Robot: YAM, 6 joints.
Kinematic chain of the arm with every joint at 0, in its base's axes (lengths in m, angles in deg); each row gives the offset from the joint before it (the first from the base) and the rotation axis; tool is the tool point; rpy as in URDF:
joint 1: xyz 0 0 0.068 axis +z
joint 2: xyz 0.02 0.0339 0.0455 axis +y
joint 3: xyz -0.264 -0.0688 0 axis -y
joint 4: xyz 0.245 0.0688 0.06 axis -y
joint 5: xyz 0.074 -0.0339 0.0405 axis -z
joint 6: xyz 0.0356 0 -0.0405 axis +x
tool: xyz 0 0 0 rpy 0 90 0
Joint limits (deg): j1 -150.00..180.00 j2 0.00..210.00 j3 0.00..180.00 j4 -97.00..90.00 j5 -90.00..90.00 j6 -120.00..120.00
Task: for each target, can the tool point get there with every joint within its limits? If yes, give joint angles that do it. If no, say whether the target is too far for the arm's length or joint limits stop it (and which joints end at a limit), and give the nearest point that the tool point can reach.
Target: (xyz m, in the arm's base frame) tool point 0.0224 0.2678 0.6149
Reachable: yes | joints -101.10 44.27 147.47 -23.20 56.30 -44.60
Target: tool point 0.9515 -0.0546 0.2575
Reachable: no: too far | nearest point 0.6375 -0.0366 0.2090 | short by 0.318 m
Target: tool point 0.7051 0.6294 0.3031
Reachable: no: too far | nearest point 0.4723 0.4216 0.2391 | short by 0.319 m
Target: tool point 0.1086 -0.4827 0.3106
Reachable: yes | joints -80.37 126.33 95.04 69.36 -47.65 101.96
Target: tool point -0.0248 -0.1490 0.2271
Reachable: yes | joints -112.21 69.03 43.81 -81.86 -69.30 81.54
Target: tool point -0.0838 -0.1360 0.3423
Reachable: yes | joints -123.63 36.60 29.76 28.90 -8.90 18.10
